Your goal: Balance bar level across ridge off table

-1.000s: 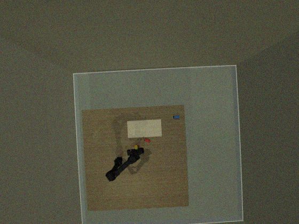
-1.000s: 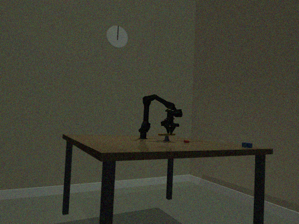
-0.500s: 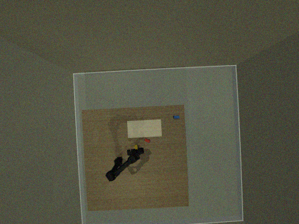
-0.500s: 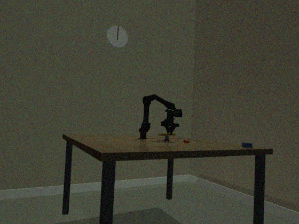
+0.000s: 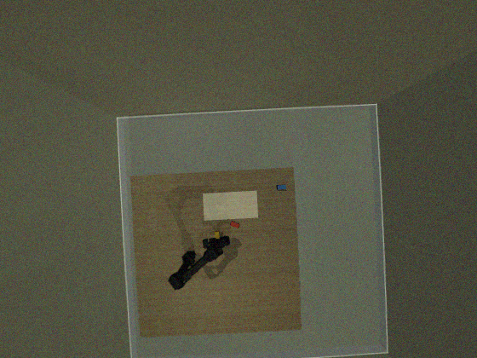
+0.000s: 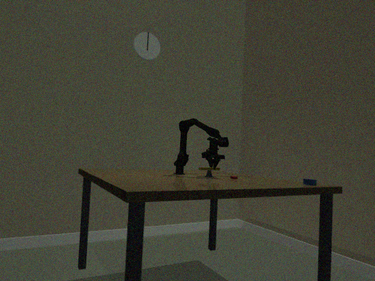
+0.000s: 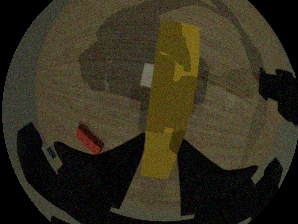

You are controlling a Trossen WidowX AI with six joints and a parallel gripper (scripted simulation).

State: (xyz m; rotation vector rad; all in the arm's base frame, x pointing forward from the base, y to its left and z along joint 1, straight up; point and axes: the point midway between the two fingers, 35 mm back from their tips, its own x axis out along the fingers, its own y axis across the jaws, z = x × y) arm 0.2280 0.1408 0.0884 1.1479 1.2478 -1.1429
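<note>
Right now my gripper tip is 30 mm to the left of the yellow bar. Also, from my gripper tip: blue block: 510 mm ahead, 360 mm to the left, 40 mm below; red block: 130 mm ahead, 80 mm to the left, 50 mm below.
</note>
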